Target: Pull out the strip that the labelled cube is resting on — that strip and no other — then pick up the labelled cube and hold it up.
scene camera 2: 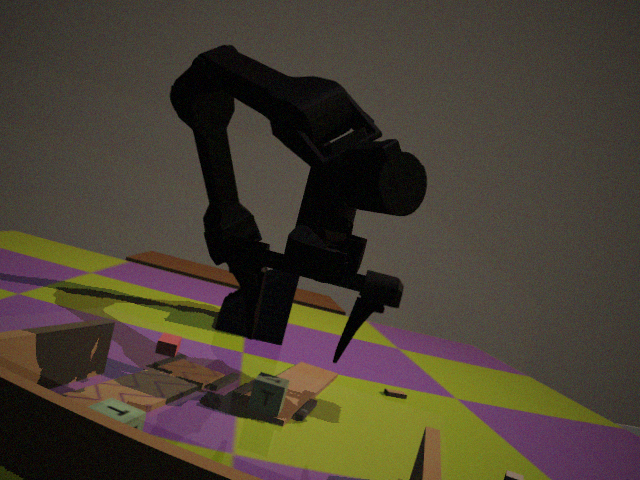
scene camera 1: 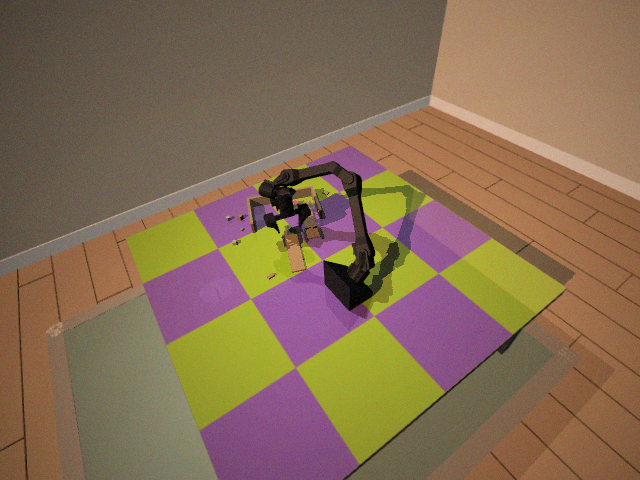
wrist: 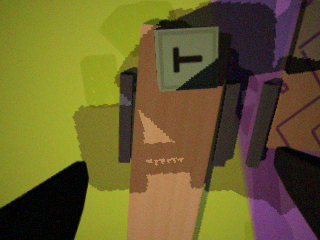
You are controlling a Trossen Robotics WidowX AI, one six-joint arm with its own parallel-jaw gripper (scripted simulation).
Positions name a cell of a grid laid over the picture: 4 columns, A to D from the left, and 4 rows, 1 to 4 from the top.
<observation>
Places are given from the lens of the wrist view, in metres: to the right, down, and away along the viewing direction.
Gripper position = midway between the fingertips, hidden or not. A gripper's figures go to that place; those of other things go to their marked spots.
gripper (wrist: C3): 0.01, 0.02, 0.11
tan strip (wrist: C3): 0.01, 0.01, 0.17
</observation>
